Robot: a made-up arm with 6 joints. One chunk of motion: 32 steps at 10 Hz.
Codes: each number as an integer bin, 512 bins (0 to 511) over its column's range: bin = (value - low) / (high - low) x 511, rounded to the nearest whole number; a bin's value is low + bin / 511 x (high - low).
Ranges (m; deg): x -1.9..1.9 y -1.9..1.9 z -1.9..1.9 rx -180..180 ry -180..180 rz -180..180
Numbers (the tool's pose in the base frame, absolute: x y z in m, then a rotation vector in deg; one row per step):
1: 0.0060 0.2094 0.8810 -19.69 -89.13 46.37
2: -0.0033 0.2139 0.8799 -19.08 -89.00 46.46
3: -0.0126 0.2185 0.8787 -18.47 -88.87 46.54
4: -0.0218 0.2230 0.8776 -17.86 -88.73 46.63
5: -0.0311 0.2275 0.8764 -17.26 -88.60 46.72
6: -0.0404 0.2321 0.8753 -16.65 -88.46 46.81
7: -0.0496 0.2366 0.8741 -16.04 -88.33 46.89
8: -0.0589 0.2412 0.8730 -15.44 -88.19 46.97
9: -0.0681 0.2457 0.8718 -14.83 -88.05 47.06
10: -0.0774 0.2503 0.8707 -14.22 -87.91 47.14
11: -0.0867 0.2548 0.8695 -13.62 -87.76 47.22
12: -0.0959 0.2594 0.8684 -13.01 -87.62 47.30
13: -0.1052 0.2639 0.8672 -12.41 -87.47 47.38
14: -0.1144 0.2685 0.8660 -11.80 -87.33 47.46
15: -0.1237 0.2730 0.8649 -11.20 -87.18 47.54
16: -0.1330 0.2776 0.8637 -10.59 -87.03 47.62
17: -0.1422 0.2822 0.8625 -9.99 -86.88 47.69
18: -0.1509 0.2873 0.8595 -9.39 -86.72 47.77
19: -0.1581 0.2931 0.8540 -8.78 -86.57 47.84
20: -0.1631 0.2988 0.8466 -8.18 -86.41 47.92
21: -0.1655 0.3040 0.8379 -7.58 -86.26 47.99
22: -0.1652 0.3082 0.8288 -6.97 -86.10 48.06
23: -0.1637 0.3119 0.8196 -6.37 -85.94 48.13
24: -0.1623 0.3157 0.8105 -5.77 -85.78 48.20
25: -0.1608 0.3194 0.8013 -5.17 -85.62 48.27
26: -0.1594 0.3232 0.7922 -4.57 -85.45 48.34
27: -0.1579 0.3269 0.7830 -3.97 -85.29 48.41
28: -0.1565 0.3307 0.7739 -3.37 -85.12 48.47
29: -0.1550 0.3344 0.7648 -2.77 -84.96 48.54
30: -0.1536 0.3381 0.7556 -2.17 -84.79 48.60
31: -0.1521 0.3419 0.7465 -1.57 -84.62 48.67
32: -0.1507 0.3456 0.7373 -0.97 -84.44 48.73
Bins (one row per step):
1: 256 284 374 228 129 321
2: 255 284 374 228 129 321
3: 254 285 374 229 129 322
4: 253 285 374 230 130 322
5: 251 286 373 231 130 322
6: 250 287 373 232 130 322
7: 249 287 373 233 130 322
8: 248 288 373 234 130 322
9: 246 289 373 234 131 322
10: 245 289 373 235 131 322
11: 244 290 372 236 131 323
12: 243 290 372 237 131 323
13: 241 291 372 238 131 323
14: 240 292 372 239 132 323
15: 239 292 372 240 132 323
16: 238 293 372 240 132 323
17: 236 293 371 241 132 323
18: 235 294 371 242 132 323
19: 234 295 370 243 133 323
20: 234 296 369 244 133 324
21: 233 296 368 245 133 324
22: 233 297 367 246 133 324
23: 233 297 366 246 134 324
24: 234 298 364 247 134 324
25: 234 298 363 248 134 324
26: 234 299 362 249 134 324
27: 234 299 361 250 134 324
28: 234 300 360 251 135 324
29: 235 300 358 252 135 324
30: 235 301 357 252 135 324
31: 235 301 356 253 135 325
32: 235 302 355 254 136 325

